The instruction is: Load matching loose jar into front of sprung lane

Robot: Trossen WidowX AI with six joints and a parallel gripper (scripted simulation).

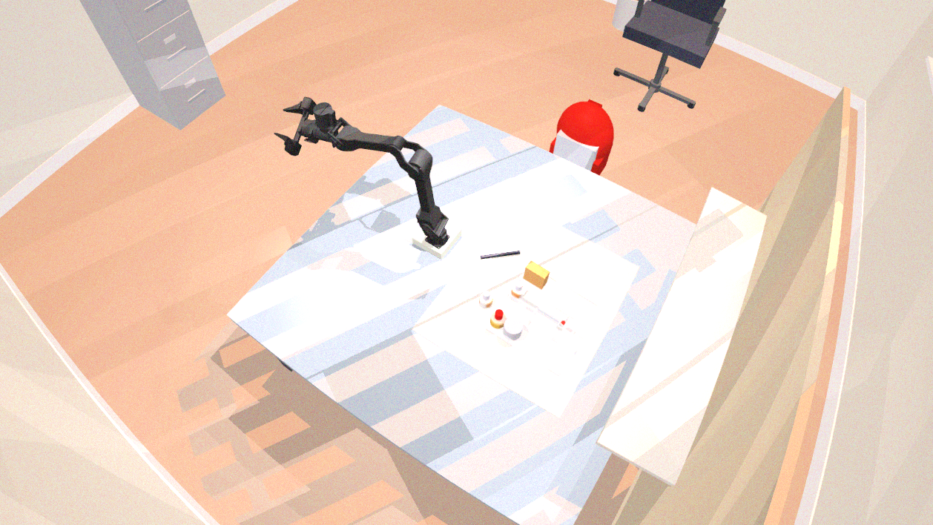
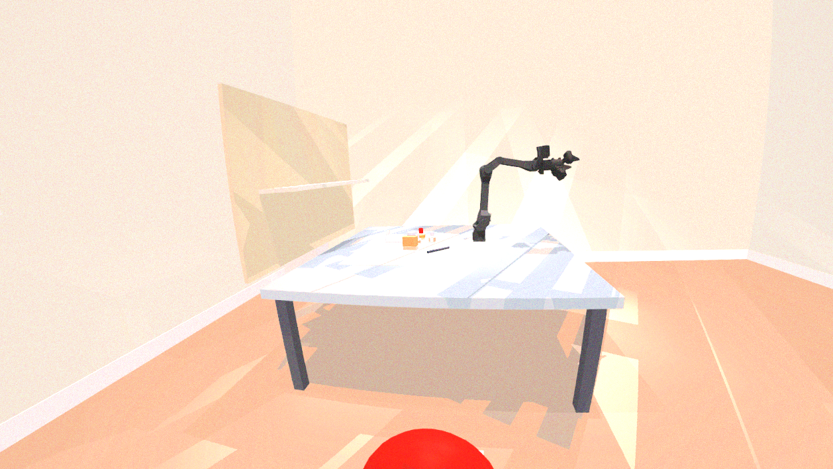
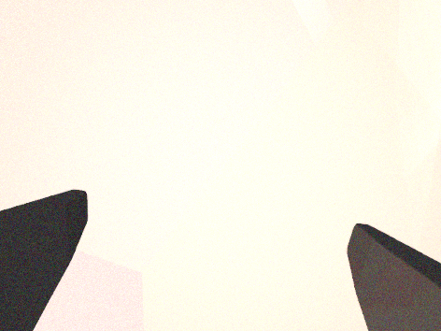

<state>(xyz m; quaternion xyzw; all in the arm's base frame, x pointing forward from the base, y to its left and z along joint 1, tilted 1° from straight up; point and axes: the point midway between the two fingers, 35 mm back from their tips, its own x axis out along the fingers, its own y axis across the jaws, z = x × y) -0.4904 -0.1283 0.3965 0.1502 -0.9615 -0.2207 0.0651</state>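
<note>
Right now the orange box is 880 mm ahead of my gripper tip, 390 mm below it and 220 mm to the left of it. Also, from my gripper tip: red mark: 1050 mm ahead, 360 mm below, 100 mm to the left; then white pusher lane: 1020 mm ahead, 410 mm below, 120 mm to the left; then thin black rod: 730 mm ahead, 420 mm below, 240 mm to the left.
</note>
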